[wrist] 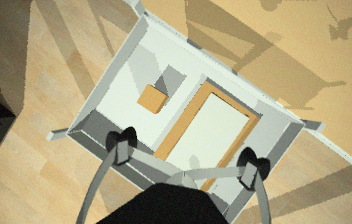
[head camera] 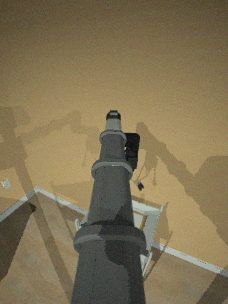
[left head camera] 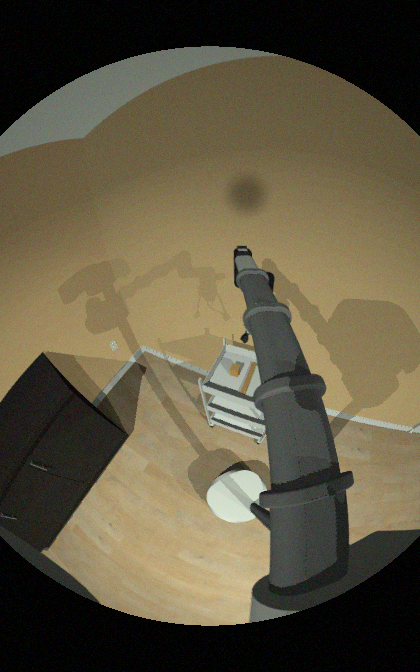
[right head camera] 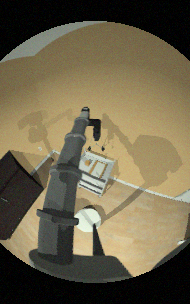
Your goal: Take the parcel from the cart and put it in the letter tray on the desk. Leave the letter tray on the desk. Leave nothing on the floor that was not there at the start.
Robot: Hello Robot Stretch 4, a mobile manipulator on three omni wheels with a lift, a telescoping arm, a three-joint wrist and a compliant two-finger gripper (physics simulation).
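Seen in the pictures: gripper, between the fingertips: (wrist: pixel 186 150) (right head camera: pixel 95 150); robot's base, origin of its link: (right head camera: pixel 87 219).
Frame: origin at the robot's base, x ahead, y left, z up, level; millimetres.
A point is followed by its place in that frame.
Observation:
A small orange-brown box, apparently the parcel (left head camera: pixel 235 370) (right head camera: pixel 87 162) @(x 707, y 6, z 683 mm) (wrist: pixel 151 98) @(x 722, y 12, z 690 mm), sits on the top shelf of the white cart (left head camera: pixel 230 390) (wrist: pixel 111 75) @(x 759, y 125, z 661 mm), toward its left side. My gripper (right head camera: pixel 96 148) @(x 675, y -87, z 940 mm) (wrist: pixel 186 150) @(x 675, y -87, z 940 mm) is open, with no object between its fingers. In the wrist view its fingertips hang over the near part of the cart, below and to the right of the box; their height above it is unclear. In the head view the arm hides much of the cart. The desk does not show, and no letter tray can be made out on it.
An orange-edged rectangular piece with a white middle (left head camera: pixel 248 377) (wrist: pixel 187 120) @(x 684, y -76, z 644 mm) lies right of the box on the cart. The cart stands near the wall. A white round top (left head camera: pixel 235 497) (right head camera: pixel 87 220) @(x -11, y -9, z 187 mm) is in front of it. A dark cabinet (left head camera: pixel 60 450) (right head camera: pixel 17 195) @(x 84, y 1080, z 508 mm) stands left.

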